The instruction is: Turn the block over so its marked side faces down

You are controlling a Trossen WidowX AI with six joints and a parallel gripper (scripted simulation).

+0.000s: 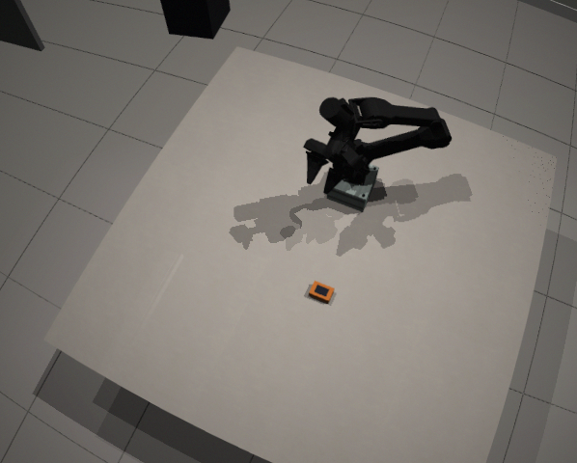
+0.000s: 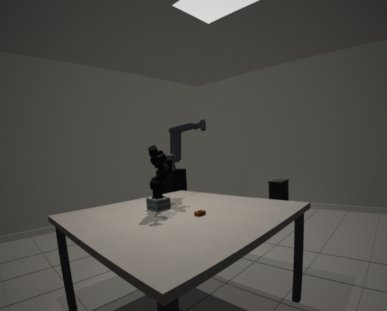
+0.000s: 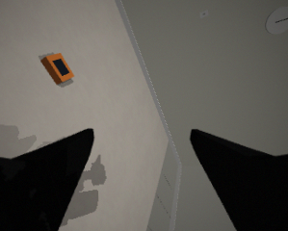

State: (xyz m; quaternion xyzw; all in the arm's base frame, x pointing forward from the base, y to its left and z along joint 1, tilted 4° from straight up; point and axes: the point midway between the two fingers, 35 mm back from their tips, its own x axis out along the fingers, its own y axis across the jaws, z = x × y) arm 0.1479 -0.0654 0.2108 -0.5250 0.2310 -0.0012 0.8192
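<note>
The block is 17 cm ahead of my gripper tip, 7 cm to the left of it and 25 cm below it.
</note>
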